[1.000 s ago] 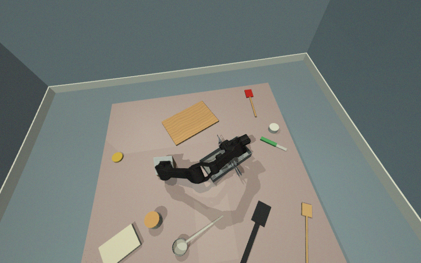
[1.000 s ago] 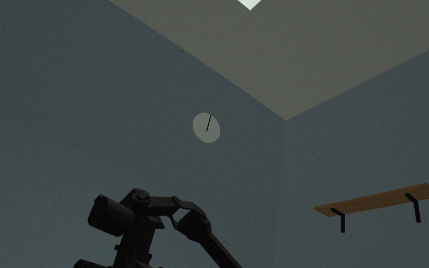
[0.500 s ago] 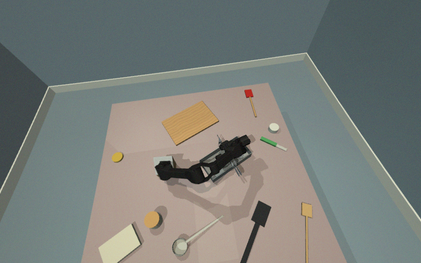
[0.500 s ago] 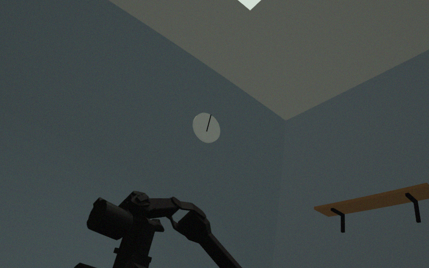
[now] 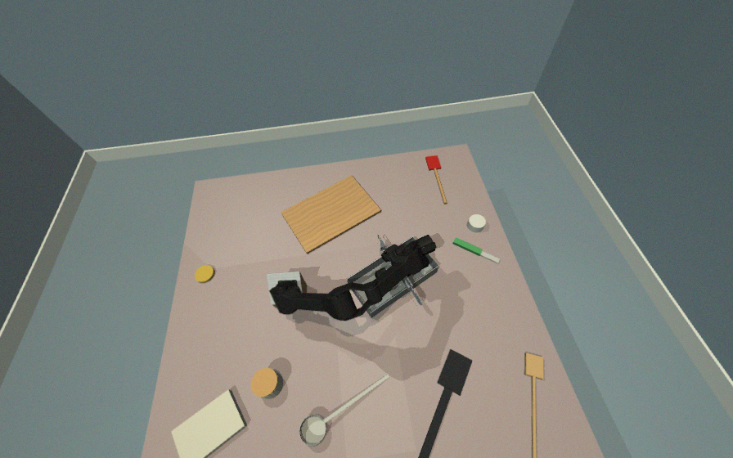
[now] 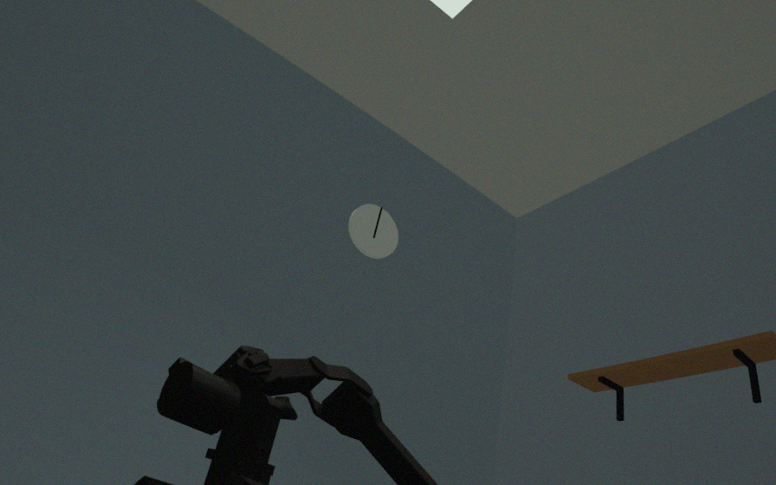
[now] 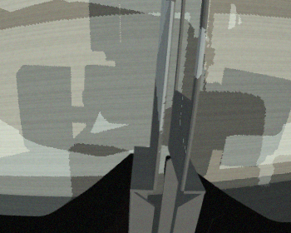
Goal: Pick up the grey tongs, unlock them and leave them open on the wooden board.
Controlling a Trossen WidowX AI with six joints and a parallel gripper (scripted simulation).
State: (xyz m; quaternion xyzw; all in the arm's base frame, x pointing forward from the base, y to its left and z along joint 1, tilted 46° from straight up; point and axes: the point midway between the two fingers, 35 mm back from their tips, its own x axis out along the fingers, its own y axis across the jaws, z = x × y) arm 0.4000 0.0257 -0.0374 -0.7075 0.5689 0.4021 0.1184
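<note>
Right now the grey roasting tin is 30 mm behind my gripper tip and 10 mm to the left of it. The rest, counted from my gripper tip: black spatula: 110 mm ahead, 380 mm to the right, 30 mm below; then white disc: 320 mm ahead, 230 mm to the left, 10 mm below; then black lock piece: 40 mm behind, 70 mm to the left, 40 mm above.
</note>
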